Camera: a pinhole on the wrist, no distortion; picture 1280 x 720 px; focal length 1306.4 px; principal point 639.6 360.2 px. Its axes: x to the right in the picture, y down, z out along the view. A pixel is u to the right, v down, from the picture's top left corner.
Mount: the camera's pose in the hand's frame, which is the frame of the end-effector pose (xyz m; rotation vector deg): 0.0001 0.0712 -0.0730 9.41 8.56 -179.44
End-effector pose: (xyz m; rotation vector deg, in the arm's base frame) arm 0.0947 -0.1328 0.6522 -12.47 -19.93 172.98
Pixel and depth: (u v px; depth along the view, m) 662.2 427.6 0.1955
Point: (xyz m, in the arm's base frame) 0.0965 -0.2028 0.7603
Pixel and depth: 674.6 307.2 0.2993
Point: 0.0950 -0.2393 0.8601
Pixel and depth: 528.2 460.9 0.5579
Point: 0.0339 -0.2151 1.1222
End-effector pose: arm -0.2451 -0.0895 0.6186 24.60 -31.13 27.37
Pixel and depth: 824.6 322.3 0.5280
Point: -0.5327 -0.3236 0.8964
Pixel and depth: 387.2 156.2 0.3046
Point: -0.3648 -0.1294 0.8422
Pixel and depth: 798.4 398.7 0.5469
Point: -0.5165 -0.3565 0.9044
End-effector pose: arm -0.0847 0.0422 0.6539 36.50 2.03 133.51
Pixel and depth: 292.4 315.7 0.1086
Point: -0.1193 -0.0004 0.7076
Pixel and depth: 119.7 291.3 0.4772
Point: -0.0121 0.0312 1.0947
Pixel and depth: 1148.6 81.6 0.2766
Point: 0.0235 -0.1530 0.7868
